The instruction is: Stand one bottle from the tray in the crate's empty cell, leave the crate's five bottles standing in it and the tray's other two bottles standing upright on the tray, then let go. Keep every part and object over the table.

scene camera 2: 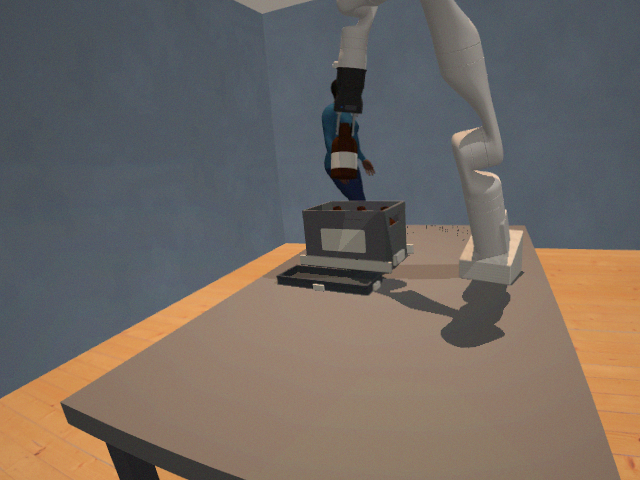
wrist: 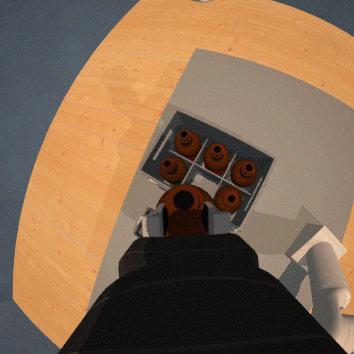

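Pixels of known places: gripper, fingertip midpoint: (scene camera 2: 344,135) (wrist: 184,213); arm's base, link origin: (scene camera 2: 491,245) (wrist: 319,254).
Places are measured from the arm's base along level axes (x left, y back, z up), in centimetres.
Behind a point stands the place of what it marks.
My gripper (scene camera 2: 345,129) @(x 7.2, y -38.5, z 31.3 cm) (wrist: 184,213) @(x 7.2, y -38.5, z 31.3 cm) is shut on the neck of a brown bottle (scene camera 2: 344,161) @(x 11.9, y -36.4, z 24.0 cm) (wrist: 185,200) @(x 5.9, y -38.7, z 34.4 cm) with a white label, held upright high above the crate (scene camera 2: 336,221) @(x 7.2, y -43.6, z 6.2 cm) (wrist: 262,162) @(x -11.4, y -31.1, z 3.0 cm). In the wrist view it hides part of the crate's near side. Five brown bottles stand in the crate, among them a corner bottle (wrist: 187,142) @(x -4.7, y -49.9, z 6.3 cm) and a near right one (wrist: 228,199) @(x 1.9, y -34.2, z 8.2 cm). The empty cell (wrist: 202,180) @(x 0.1, y -43.2, z -7.3 cm) is the middle one of the near row, partly covered. The black tray (scene camera 2: 341,288) @(x 25.2, y -32.1, z -7.1 cm) bears no bottle; the tray's other two bottles do not show in either view.
The grey crate stands on a light base frame (scene camera 2: 346,263) @(x 8.2, y -40.6, z -6.4 cm), right behind the tray on the table (scene camera 2: 361,372) @(x 54.8, y -10.2, z -8.1 cm) (wrist: 300,125) @(x -35.8, y -23.1, z -8.1 cm). The arm's white base (scene camera 2: 491,266) @(x 6.1, y 1.2, z -3.9 cm) (wrist: 320,240) @(x -3.3, y -3.5, z 1.5 cm) stands to the right. A person (scene camera 2: 327,129) stands beyond the table, behind the held bottle.
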